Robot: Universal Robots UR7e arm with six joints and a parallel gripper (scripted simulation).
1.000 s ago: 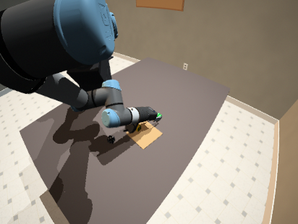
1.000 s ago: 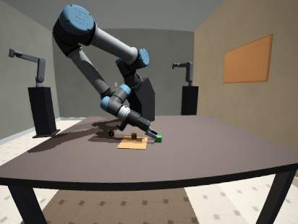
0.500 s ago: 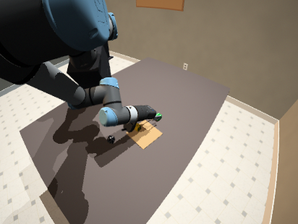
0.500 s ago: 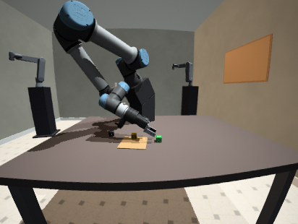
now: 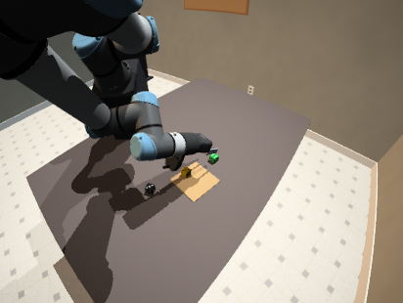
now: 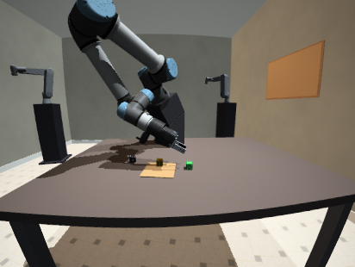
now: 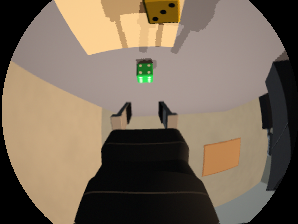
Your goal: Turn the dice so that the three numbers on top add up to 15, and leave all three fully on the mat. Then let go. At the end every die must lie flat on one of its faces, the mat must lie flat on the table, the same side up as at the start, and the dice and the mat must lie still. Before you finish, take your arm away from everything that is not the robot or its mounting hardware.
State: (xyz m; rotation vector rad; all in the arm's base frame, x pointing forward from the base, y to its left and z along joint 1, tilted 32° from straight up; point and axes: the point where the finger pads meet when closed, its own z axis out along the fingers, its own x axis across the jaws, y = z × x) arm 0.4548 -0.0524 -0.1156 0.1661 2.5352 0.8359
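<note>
My gripper is now 10 mm short of the green die, 30 mm to the right of it and 80 mm above it. Also, from my hand: black die (150 mm behind, 220 mm to the right, 80 mm below); then yellow die (60 mm behind, 90 mm to the right, 80 mm below); then tan mat (20 mm behind, 100 mm to the right, 100 mm below).
</note>
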